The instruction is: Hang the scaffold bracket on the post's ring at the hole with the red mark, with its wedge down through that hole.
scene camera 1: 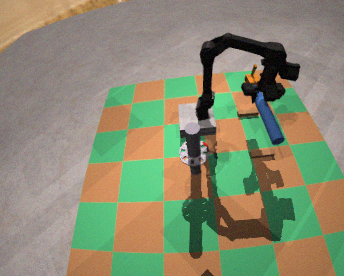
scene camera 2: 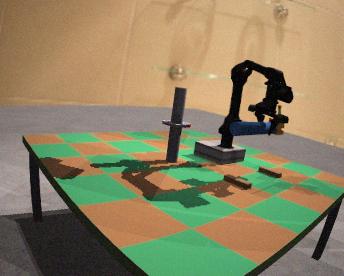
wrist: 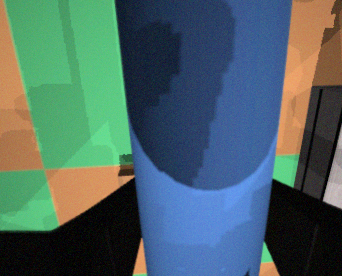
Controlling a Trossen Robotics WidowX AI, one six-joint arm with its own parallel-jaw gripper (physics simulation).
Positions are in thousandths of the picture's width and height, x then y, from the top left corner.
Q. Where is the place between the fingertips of my gripper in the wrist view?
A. At 575, 650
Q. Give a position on a grey post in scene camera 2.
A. At 525, 339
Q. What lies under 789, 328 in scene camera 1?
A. My gripper.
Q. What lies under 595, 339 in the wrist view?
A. A scaffold bracket.
